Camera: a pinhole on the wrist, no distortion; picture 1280 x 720 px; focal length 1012.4 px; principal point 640.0 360.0 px. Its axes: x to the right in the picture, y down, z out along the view. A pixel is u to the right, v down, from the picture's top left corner.
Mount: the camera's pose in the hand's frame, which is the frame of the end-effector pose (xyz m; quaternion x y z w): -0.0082 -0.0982 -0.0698 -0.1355 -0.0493 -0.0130 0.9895
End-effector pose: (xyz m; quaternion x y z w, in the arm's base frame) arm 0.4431 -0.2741 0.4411 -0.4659 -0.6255 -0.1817 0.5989
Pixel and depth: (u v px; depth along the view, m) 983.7 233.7 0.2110
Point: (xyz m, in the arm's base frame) 0.3103 -0.1773 0.4704
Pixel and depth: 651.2 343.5 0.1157
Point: 0.3611 -0.2823 0.4384
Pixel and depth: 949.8 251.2 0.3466
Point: 0.2549 -0.0497 0.4518
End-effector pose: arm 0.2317 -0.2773 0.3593 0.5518 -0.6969 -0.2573 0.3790
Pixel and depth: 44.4 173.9 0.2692
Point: 0.1421 -0.1207 0.1491
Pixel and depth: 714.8 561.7 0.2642
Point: 0.0803 -0.2703 0.2752
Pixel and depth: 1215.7 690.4 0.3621
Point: -0.0656 -0.4258 0.3314
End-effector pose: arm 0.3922 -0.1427 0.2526 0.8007 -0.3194 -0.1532 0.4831
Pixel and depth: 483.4 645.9 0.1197
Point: 0.3580 -0.1307 0.2048
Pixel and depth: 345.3 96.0 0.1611
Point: 0.3225 -0.1258 0.1213
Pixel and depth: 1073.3 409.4 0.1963
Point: 0.3798 -0.2522 0.1634
